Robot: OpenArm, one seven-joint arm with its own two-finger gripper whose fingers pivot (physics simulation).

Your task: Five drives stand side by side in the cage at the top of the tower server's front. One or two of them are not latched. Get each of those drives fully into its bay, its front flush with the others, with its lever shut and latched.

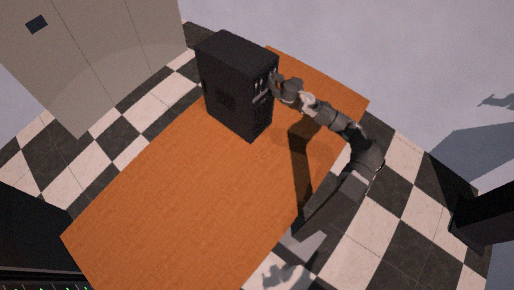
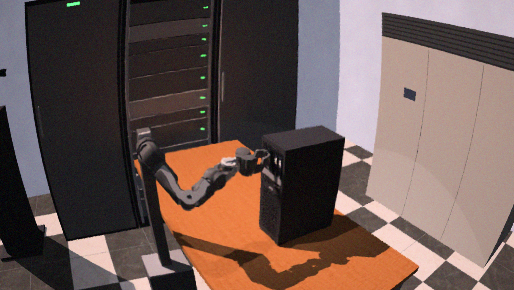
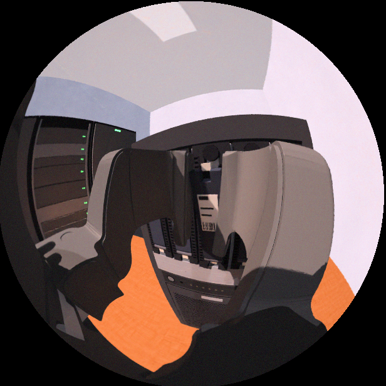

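Note:
The black tower server (image 1: 232, 95) (image 2: 310, 187) (image 3: 200, 304) stands upright with its drive cage at the top of its front. My gripper (image 1: 273, 82) (image 2: 265, 157) (image 3: 207, 202) is at the cage, its fingers closed around the labelled lever (image 3: 208, 205) of what looks like the middle drive. A gap filled by this lever shows between the fingers. The lever's top end sits lower than the round catch (image 3: 211, 152) above it and looks tilted out. The lower part of the leftmost drive (image 3: 156, 234) shows left of the fingers. The fingers hide most of the other drives.
The tower stands on an orange table (image 1: 200, 200) (image 2: 220, 200) (image 3: 150, 320). Rack cabinets (image 2: 260, 75) (image 3: 60, 175) with green lights stand behind the arm's side. A beige cabinet (image 1: 100, 60) (image 2: 450, 125) stands beyond the tower.

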